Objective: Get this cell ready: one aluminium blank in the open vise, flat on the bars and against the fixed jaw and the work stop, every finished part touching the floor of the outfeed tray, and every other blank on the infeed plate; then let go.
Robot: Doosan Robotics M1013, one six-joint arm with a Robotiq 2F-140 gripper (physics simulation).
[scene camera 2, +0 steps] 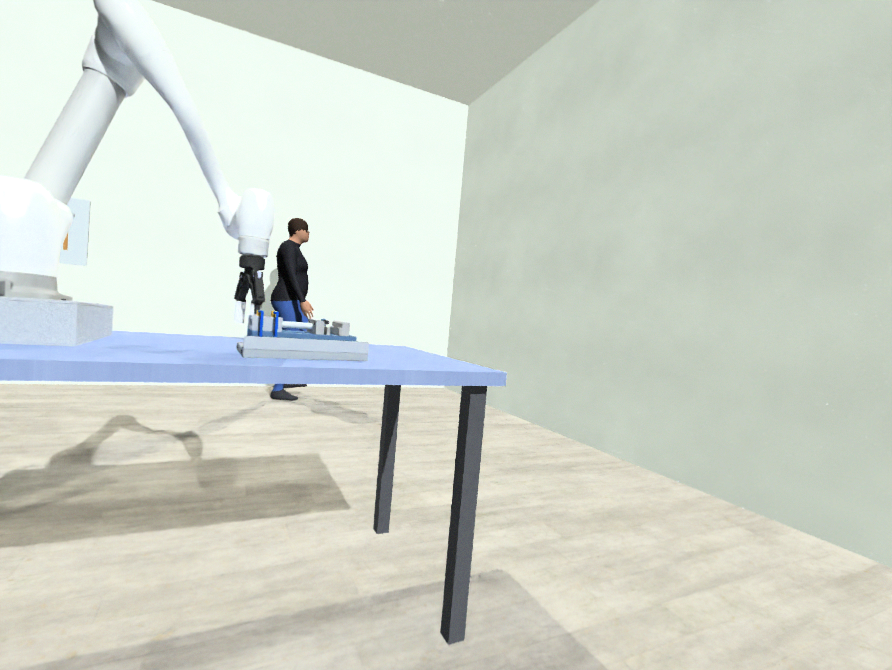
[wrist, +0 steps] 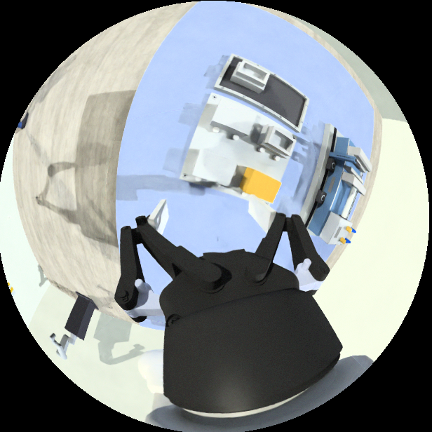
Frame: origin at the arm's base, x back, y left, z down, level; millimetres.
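Where they show: gripper, fingertip midpoint: (scene camera 2: 246,324); arm's base, origin of the base link: (scene camera 2: 11,298).
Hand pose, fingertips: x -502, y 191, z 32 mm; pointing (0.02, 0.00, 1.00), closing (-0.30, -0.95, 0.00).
Observation:
Things, the pixels of their top centre, and the offset from my fingertips. "spot": a spot on its surface instead. Level surfaces: height alone.
- blue vise, middle of its top: (scene camera 2: 304,317) dx -126, dy -329, dz -42 mm
- long grey slab, surface spot: (scene camera 2: 306,349) spot: dx -122, dy -424, dz +33 mm
- blue table, its level: dz +57 mm
My gripper (scene camera 2: 248,310) (wrist: 208,205) is open and empty above the table; in the wrist view its right fingertip is near the orange block. The pale infeed plate (wrist: 199,150) bears two plain pale grey blocks, one (wrist: 230,119) near the far edge and one (wrist: 216,166) near the near edge, an orange block (wrist: 260,184), and a pocketed part (wrist: 277,141). The outfeed tray (wrist: 303,116) has a dark floor and a pale rim; another pocketed part (wrist: 250,75) lies in its left end. The blue vise (scene camera 2: 317,336) (wrist: 327,212) stands at the right; I see no blank between its jaws.
Small white pegs (wrist: 235,137) stand on the infeed plate. A pale rail with black clamps (wrist: 321,197) lies along the vise. A long grey slab (scene camera 2: 306,349) is in front of the vise on the blue table (scene camera 2: 432,366). A person (scene camera 2: 290,274) stands beyond the table.

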